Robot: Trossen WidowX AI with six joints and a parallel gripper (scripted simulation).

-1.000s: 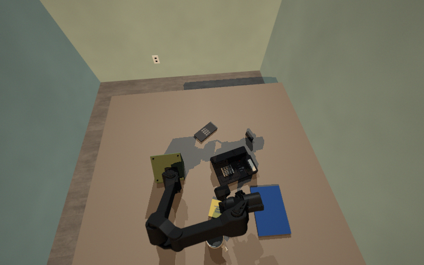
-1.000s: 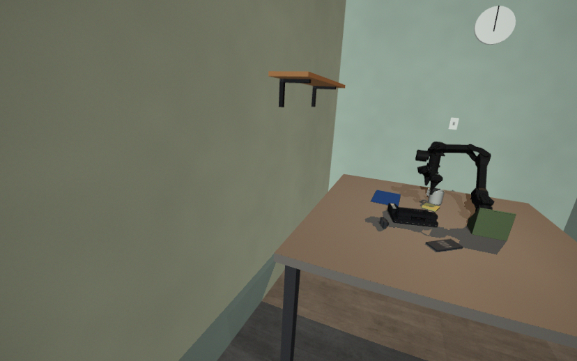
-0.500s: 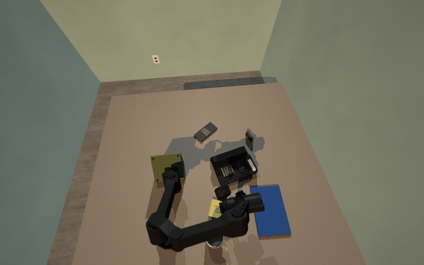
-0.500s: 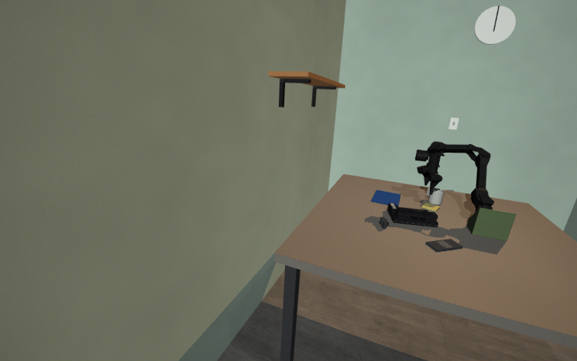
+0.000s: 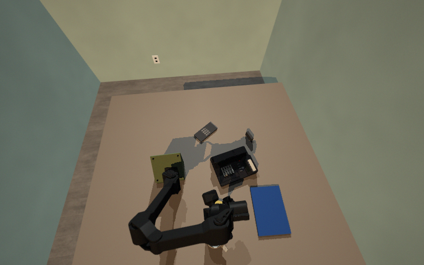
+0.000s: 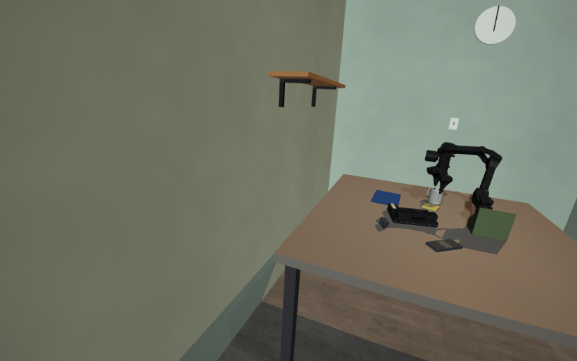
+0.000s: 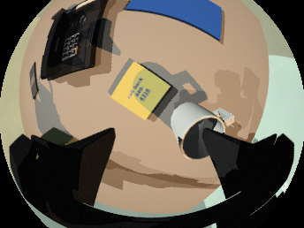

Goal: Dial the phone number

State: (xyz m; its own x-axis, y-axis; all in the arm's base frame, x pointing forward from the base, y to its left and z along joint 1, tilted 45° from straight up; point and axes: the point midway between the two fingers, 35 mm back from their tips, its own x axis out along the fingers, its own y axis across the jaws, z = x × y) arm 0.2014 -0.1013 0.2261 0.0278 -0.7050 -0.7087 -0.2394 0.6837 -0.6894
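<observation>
The black desk phone is 260 mm to the left of my hand, 140 mm ahead of it and 130 mm below it. Round my hand: mug 110 mm below, 80 mm to the right, 10 mm behind; blue book 280 mm ahead, 150 mm below, 10 mm to the left; yellow note 150 mm below, 40 mm to the left, 20 mm ahead.
</observation>
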